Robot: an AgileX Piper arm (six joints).
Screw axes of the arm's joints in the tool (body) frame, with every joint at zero. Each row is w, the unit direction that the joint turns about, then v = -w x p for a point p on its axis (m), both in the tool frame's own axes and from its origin. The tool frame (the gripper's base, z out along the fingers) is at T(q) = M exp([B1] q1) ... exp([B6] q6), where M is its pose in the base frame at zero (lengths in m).
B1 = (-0.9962, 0, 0.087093, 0, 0.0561, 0)
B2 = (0, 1, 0, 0.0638, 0, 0.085)
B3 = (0, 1, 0, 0.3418, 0, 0.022)
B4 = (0, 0, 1, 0, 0, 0)
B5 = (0, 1, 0, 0.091, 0, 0)
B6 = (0, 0, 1, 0, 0, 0)
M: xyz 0.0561 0 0.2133 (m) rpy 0 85 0 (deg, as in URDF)
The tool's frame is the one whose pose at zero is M.
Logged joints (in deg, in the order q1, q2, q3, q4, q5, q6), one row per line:
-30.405, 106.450, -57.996, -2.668, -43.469, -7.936
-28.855, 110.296, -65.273, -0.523, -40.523, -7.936
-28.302, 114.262, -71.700, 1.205, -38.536, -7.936
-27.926, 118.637, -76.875, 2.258, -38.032, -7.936
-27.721, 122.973, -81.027, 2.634, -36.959, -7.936
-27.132, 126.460, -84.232, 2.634, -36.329, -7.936
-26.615, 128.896, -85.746, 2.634, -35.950, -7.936
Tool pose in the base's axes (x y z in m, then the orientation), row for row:
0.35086, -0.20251, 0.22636, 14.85, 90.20, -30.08
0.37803, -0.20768, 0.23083, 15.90, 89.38, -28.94
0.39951, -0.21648, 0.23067, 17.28, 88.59, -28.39
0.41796, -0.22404, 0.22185, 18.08, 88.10, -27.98
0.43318, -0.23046, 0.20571, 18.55, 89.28, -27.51
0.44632, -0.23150, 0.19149, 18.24, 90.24, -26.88
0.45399, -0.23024, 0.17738, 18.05, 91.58, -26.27
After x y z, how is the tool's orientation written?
As a rotation vector, in degrees.
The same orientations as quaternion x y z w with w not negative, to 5 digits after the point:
0.11489, 0.69782, -0.23271, 0.66760
0.12331, 0.69316, -0.22444, 0.67376
0.13424, 0.68819, -0.22054, 0.67804
0.14060, 0.68513, -0.21759, 0.68080
0.14387, 0.69245, -0.21337, 0.67401
0.14123, 0.69872, -0.20813, 0.66972
0.13938, 0.70717, -0.20285, 0.66283

